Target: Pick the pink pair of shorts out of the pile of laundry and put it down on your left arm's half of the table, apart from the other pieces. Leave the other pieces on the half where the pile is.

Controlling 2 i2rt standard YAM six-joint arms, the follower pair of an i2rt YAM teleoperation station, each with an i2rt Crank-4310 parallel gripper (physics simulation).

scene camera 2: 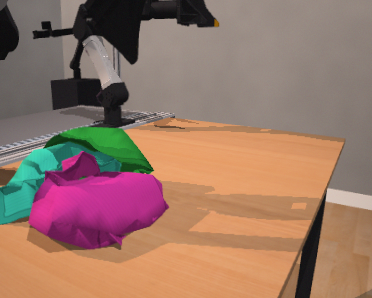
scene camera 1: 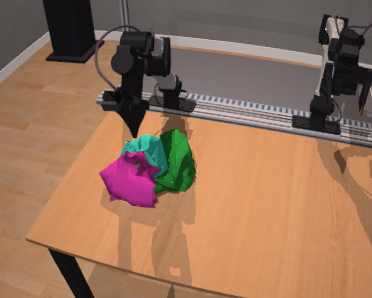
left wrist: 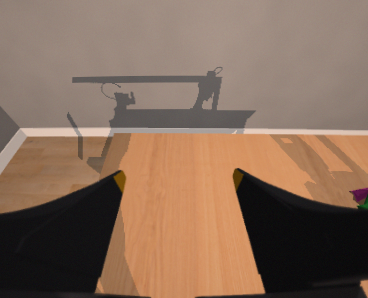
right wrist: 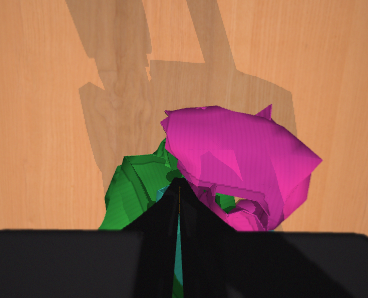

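Observation:
The pink shorts (scene camera 1: 131, 181) (scene camera 2: 102, 205) (right wrist: 240, 145) lie bunched up in the pile, over part of a teal piece (scene camera 1: 150, 150) (scene camera 2: 30, 172) and against a green piece (scene camera 1: 177, 165) (scene camera 2: 115, 145) (right wrist: 132, 185). A small part of the pink shorts (left wrist: 361, 194) shows at the right edge of the left wrist view. My right gripper (scene camera 1: 134, 136) (scene camera 2: 132, 61) (right wrist: 179, 182) is shut and empty above the pile, near the teal piece in scene camera 1. My left gripper (scene camera 1: 361, 112) (scene camera 2: 216, 23) (left wrist: 179, 172) is open and empty, raised away from the pile.
The pile lies on the left part of the wooden table (scene camera 1: 250, 215) (scene camera 2: 240, 160) in scene camera 1. A metal rail (scene camera 1: 240, 111) with both arm bases runs along the table's back edge. A black stand (scene camera 1: 70, 27) is on the floor behind at the left.

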